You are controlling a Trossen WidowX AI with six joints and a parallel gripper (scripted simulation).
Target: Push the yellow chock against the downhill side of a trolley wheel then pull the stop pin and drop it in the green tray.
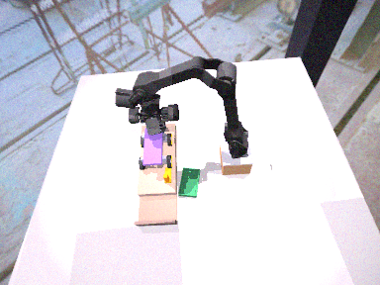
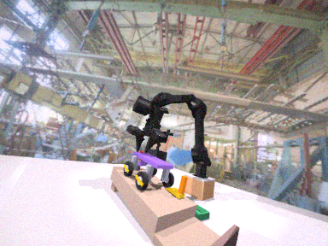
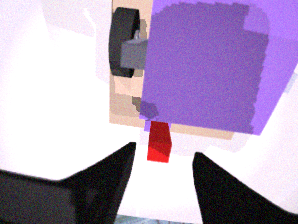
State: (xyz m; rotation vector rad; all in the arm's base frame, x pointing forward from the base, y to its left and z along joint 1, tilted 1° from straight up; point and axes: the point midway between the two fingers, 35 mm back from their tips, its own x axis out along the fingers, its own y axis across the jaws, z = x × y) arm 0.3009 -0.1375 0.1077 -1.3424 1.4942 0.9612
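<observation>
Now: gripper tip 3 cm above the red-headed stop pin and 1 cm to the left of it. The rest, counted from my gripper tip: yellow chock 20 cm to the left, 8 cm below, 1 cm behind; brown ramp 12 cm below, 10 cm to the left, 3 cm ahead; purple trolley 10 cm to the left, 5 cm below, 3 cm ahead.
</observation>
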